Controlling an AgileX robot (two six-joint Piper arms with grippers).
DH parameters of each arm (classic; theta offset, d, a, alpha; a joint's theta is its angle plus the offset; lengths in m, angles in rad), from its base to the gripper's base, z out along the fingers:
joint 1: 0 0.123 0 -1.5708
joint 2: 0.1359 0 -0.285 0
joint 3: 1.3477 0 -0.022 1.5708
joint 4: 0 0.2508 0 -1.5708
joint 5: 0 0 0.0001 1.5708
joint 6: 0 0.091 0 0
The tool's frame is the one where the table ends.
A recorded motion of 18 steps. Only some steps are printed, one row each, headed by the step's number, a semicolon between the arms.
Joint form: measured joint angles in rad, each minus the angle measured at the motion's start. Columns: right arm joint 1, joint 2, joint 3, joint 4, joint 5, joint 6; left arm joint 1, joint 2, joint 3, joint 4, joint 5, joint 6.
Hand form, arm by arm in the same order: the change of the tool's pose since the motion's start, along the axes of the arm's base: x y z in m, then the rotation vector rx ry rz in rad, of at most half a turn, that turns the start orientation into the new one. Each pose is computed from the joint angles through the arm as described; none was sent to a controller.
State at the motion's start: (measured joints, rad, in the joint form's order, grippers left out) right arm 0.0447 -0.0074 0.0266 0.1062 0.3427 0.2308; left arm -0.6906 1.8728 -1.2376 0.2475 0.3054 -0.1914
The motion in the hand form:
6: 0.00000 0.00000 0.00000 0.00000 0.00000 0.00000; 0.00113 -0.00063 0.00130 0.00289 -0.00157 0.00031
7: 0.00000 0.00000 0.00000 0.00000 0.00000 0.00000; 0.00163 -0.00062 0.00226 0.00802 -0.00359 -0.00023
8: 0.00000 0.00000 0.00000 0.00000 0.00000 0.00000; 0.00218 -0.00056 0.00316 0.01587 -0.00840 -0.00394
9: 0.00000 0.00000 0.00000 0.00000 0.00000 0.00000; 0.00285 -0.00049 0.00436 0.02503 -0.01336 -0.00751
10: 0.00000 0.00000 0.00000 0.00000 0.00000 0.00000; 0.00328 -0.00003 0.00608 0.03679 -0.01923 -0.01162
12: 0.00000 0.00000 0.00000 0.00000 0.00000 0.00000; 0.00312 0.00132 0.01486 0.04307 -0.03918 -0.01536
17: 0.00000 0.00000 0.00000 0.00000 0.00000 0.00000; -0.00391 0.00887 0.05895 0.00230 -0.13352 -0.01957
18: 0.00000 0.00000 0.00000 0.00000 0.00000 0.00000; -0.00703 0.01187 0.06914 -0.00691 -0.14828 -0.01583
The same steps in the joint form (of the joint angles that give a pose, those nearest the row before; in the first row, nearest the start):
6: 0.0000 0.0000 0.0000 0.0000 0.0000 0.0000; 0.0000 0.0021 -0.0091 0.0027 0.0078 -0.0001
7: 0.0000 0.0000 0.0000 0.0000 0.0000 0.0000; 0.0000 0.0021 -0.0136 0.0092 0.0144 -0.0019
8: 0.0000 0.0000 0.0000 0.0000 0.0000 0.0000; 0.0000 0.0021 -0.0176 0.0190 0.0199 -0.0020
9: 0.0000 0.0000 0.0000 0.0000 0.0000 0.0000; 0.0000 0.0021 -0.0230 0.0296 0.0277 -0.0020
10: 0.0000 0.0000 0.0000 0.0000 0.0000 0.0000; 0.0000 0.0001 -0.0278 0.0428 0.0379 -0.0020
12: 0.0000 0.0000 0.0000 0.0000 0.0000 0.0000; 0.0000 -0.0170 -0.0364 0.0614 0.0530 -0.0035
17: 0.0000 0.0000 0.0000 0.0000 0.0000 0.0000; 0.0000 -0.1169 -0.0515 0.0897 0.0701 -0.0035
18: 0.0000 0.0000 0.0000 0.0000 0.0000 0.0000; 0.0000 -0.1436 -0.0525 0.0904 0.0810 -0.0035

